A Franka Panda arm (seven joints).
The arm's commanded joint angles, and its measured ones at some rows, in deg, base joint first. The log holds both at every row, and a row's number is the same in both.
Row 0, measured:
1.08 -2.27 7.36 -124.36 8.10 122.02 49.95
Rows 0 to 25, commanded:
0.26 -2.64 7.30 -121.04 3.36 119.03 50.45
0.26 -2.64 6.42 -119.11 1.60 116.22 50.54
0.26 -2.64 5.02 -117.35 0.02 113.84 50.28
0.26 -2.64 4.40 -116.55 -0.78 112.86 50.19
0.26 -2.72 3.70 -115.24 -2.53 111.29 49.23
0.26 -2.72 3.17 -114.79 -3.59 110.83 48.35
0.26 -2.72 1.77 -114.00 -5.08 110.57 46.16
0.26 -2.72 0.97 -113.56 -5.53 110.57 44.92
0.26 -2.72 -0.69 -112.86 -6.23 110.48 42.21
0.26 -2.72 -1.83 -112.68 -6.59 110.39 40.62
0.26 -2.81 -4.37 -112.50 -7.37 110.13 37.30
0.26 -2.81 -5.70 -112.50 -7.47 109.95 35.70
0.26 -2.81 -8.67 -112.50 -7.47 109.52 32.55
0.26 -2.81 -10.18 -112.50 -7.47 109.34 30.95
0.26 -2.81 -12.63 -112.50 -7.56 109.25 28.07
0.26 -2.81 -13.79 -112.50 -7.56 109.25 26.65
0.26 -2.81 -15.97 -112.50 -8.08 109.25 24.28
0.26 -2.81 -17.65 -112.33 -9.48 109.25 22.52
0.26 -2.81 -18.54 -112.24 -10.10 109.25 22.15
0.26 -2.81 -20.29 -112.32 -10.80 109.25 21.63
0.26 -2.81 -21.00 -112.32 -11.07 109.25 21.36
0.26 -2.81 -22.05 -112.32 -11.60 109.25 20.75
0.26 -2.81 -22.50 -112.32 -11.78 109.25 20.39
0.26 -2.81 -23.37 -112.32 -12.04 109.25 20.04
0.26 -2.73 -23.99 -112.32 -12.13 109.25 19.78
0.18 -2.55 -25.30 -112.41 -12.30 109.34 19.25
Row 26, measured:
-0.26 -3.00 -22.91 -113.33 -10.79 110.68 20.53
